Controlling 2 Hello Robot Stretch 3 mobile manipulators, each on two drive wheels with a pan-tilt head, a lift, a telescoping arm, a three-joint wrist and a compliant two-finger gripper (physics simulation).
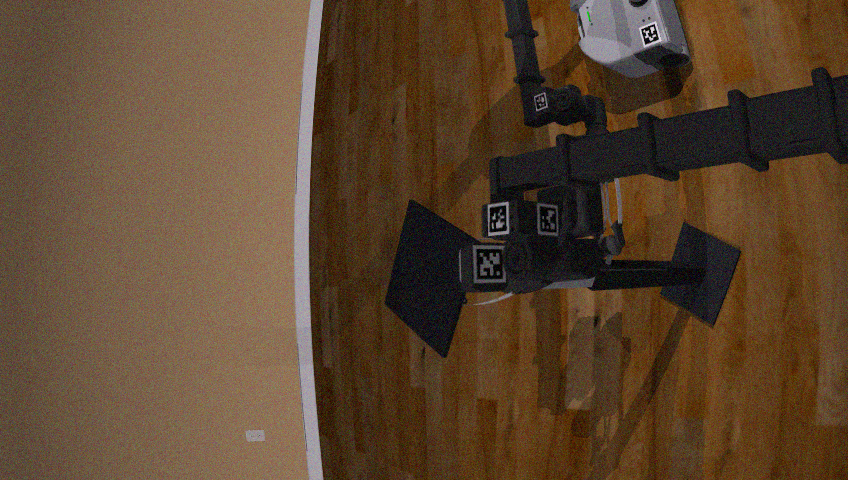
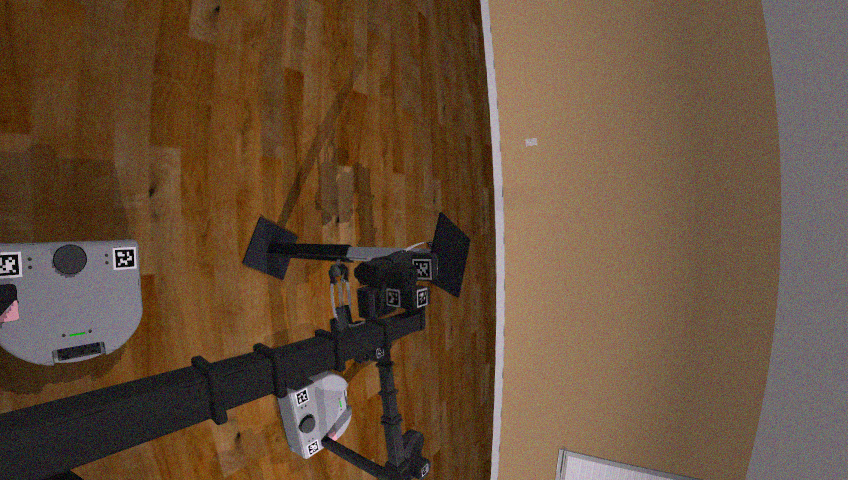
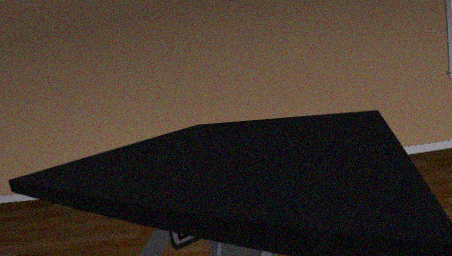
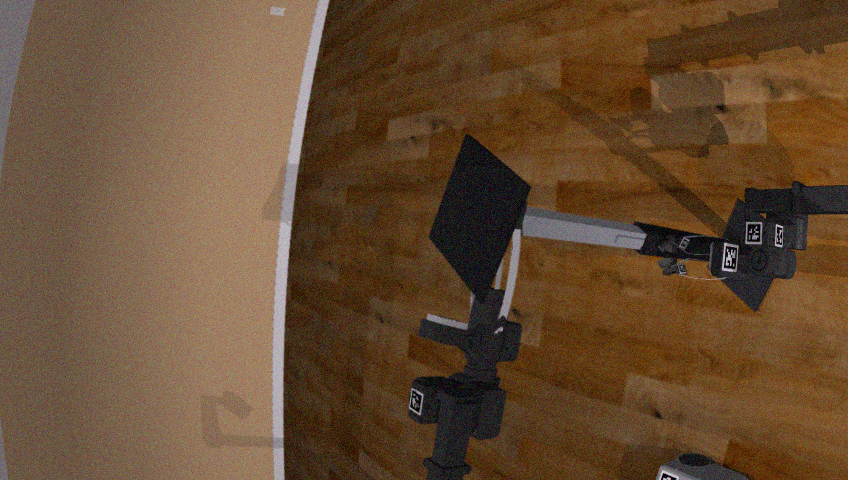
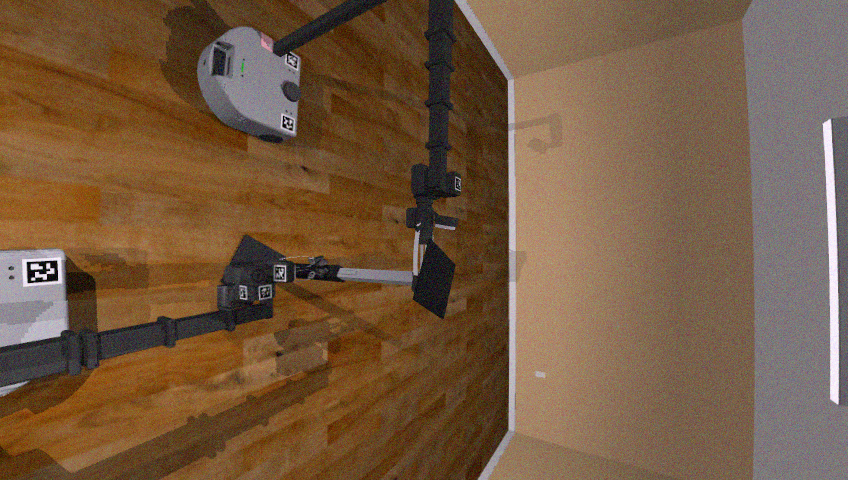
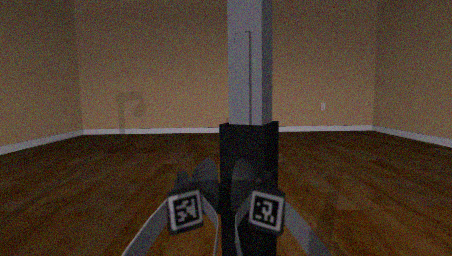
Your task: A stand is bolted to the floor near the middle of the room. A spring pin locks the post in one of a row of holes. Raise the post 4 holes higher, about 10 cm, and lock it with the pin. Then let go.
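Note:
The stand's pale grey post point(image 4: 580, 228) point(image 5: 374, 276) point(image 6: 245, 65) rises upright from a black sleeve point(image 6: 250, 137) point(image 1: 642, 273) on a dark base plate point(image 1: 714, 261) point(image 2: 258, 240). A square black plate point(image 1: 422, 279) point(image 2: 453, 255) point(image 3: 250, 180) point(image 4: 479, 208) tops the post. My r1 gripper point(image 4: 505, 261) point(image 5: 418, 256) is at the post's top, under the plate; its fingertips are hidden, so its grip cannot be told. My r2 gripper point(image 6: 224, 172) point(image 2: 338, 273) point(image 4: 666, 254) is shut on the dark pin knob beside the sleeve. The pin's seating in a hole is hidden.
The r1 arm point(image 2: 238, 380) point(image 5: 439, 89) and the r2 arm point(image 5: 196, 327) point(image 4: 827, 199) reach the stand from different sides. One grey robot base point(image 5: 255, 89) shows beyond the stand. A tan wall point(image 1: 148, 237) stands behind the stand.

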